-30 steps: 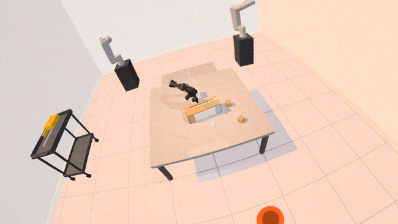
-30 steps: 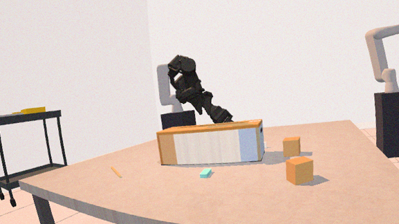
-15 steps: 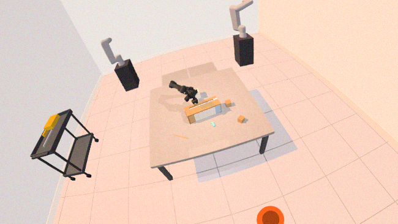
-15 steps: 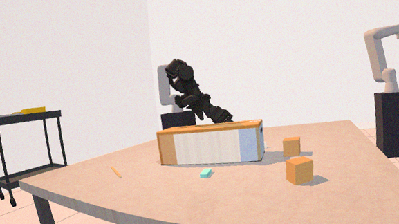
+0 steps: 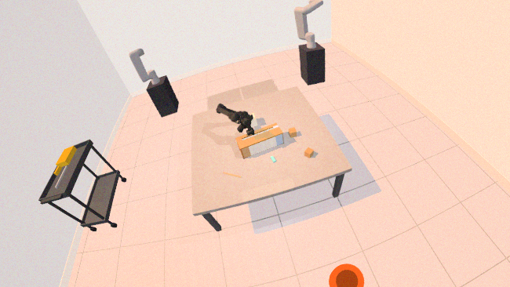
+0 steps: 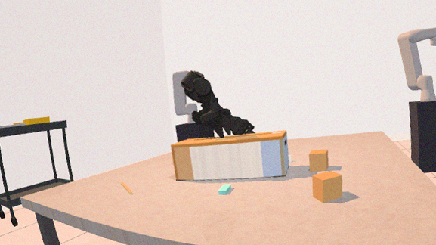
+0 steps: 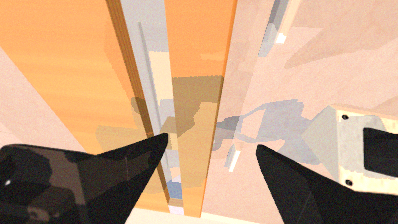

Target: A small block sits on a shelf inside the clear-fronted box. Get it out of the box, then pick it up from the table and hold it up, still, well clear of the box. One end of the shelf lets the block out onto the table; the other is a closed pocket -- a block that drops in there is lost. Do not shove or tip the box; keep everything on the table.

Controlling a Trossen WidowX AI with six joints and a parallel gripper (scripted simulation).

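My gripper tip is 4 cm short of the tan block, 4 cm to the right of it and 4 cm above it. Also, from my gripper tip: long orange box 3 cm ahead, 4 cm to the left, 6 cm below; teal eraser 26 cm ahead, 10 cm to the left, 12 cm below; thin orange stick 30 cm ahead, 25 cm to the right, 12 cm below.
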